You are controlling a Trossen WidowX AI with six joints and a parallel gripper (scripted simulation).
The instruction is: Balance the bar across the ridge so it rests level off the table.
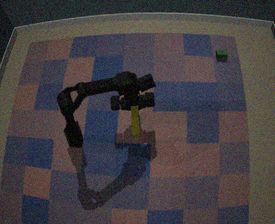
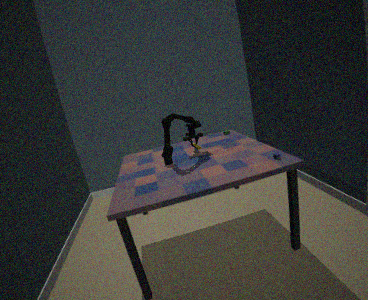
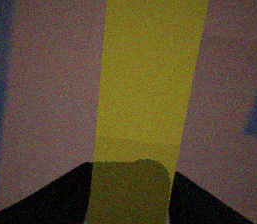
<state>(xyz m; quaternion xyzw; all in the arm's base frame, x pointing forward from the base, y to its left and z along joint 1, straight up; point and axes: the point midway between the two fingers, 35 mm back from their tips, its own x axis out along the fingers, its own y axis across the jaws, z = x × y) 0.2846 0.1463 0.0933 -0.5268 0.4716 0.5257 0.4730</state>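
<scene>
Right now my gripper tip is 30 mm to the left of the yellow bar. Also, from my gripper tip: green block: 460 mm ahead, 350 mm to the left, 40 mm below.
</scene>
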